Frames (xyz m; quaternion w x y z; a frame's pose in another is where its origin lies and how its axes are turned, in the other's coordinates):
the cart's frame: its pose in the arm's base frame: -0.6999 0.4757 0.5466 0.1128 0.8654 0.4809 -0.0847
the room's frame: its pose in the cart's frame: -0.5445 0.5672 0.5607 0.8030 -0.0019 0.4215 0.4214
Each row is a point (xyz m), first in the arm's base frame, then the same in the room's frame.
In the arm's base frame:
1: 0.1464 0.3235 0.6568
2: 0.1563 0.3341 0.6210
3: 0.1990 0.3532 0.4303
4: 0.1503 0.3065 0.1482
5: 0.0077 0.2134 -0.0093
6: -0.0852 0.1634 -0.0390
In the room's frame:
1: 0.8520 -0.6407 0.2281
2: 0.8369 -0.6460 0.2633
3: 0.7457 -0.6395 0.4370
4: 0.5208 -0.5767 0.6091
5: 0.3032 -0.4968 0.6195
6: 0.2101 -0.4619 0.5736

